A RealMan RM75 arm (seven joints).
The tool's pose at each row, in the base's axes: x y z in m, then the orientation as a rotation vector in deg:
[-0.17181, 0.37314, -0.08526, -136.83, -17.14, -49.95]
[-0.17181, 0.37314, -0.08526, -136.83, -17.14, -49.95]
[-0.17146, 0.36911, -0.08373, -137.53, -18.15, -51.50]
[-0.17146, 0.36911, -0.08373, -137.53, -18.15, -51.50]
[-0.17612, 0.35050, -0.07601, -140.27, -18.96, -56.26]
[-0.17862, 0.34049, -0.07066, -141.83, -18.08, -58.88]
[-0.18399, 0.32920, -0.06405, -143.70, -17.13, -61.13]
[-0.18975, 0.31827, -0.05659, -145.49, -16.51, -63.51]
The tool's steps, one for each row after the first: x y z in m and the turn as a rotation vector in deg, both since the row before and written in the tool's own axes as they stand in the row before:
[0.00000, 0.00000, 0.00000, 0.00, 0.00, 0.00]
[0.00120, 0.00273, -0.00313, -0.99, 0.53, -1.29]
[0.00000, 0.00000, 0.00000, 0.00, 0.00, 0.00]
[0.00114, 0.01022, -0.01794, -3.99, 1.85, -2.46]
[0.00151, 0.00578, -0.00997, -2.49, 1.20, -0.45]
[0.00052, 0.00590, -0.01284, -2.64, 0.85, -0.39]
[0.00103, 0.00580, -0.01318, -2.57, 0.88, -0.64]

